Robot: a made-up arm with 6 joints.
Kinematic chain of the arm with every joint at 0, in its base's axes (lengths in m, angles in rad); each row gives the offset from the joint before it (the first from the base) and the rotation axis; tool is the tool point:
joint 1: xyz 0 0 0.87 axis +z
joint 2: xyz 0.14 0 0 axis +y
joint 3: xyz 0 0 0.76 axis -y
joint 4: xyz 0 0 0.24 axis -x
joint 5: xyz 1.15 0 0 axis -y
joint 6: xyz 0.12 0 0 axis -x
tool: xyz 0 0 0
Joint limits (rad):
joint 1: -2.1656..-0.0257
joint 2: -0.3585..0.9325
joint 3: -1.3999..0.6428
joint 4: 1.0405..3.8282
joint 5: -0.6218..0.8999
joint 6: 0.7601..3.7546
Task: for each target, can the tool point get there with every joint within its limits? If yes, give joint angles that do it. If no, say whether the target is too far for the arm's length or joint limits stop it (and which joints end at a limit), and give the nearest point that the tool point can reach.
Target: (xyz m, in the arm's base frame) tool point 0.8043 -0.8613 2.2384
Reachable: yes | joints -0.8177 -0.1198 0.2103 3.2294 0.2135 1.7664
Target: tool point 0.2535 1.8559 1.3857
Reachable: no: joint limits stop it (at a limit: joint 1, joint 2, joint 5) | nearest point 0.9490 0.0692 0.9487 | short by 1.966 m
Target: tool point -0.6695 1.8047 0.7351
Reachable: no: joint limits stop it (at a limit: joint 1, joint 2, joint 3, joint 5) | nearest point 0.0507 0.0828 0.3000 | short by 1.917 m
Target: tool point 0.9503 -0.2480 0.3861
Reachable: yes | joints -0.2488 0.4179 -0.9453 2.9816 -0.3379 2.8540
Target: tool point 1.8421 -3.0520 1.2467
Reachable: no: too far | nearest point 1.0547 -1.7474 1.2259 | short by 1.524 m
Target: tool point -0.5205 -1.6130 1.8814
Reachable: yes | joints -1.8709 0.4075 0.4583 2.0097 -0.1885 2.5770
